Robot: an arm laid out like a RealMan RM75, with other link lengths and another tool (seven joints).
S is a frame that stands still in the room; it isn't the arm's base.
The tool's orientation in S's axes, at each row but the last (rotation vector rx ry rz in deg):
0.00 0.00 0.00
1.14 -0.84 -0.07
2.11 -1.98 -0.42
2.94 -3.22 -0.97
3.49 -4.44 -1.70
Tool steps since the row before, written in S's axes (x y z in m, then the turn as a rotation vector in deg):
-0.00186 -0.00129 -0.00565 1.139 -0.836 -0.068
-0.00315 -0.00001 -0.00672 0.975 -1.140 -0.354
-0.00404 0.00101 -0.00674 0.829 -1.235 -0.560
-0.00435 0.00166 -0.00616 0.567 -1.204 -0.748
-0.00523 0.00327 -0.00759 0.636 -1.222 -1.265
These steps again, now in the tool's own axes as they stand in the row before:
-0.00186 -0.00129 -0.00565 1.139 -0.836 -0.068
-0.00325 -0.00015 -0.00667 0.971 -1.146 -0.346
-0.00428 0.00073 -0.00663 0.819 -1.249 -0.543
-0.00472 0.00127 -0.00598 0.546 -1.232 -0.717
-0.00590 0.00265 -0.00734 0.576 -1.280 -1.236

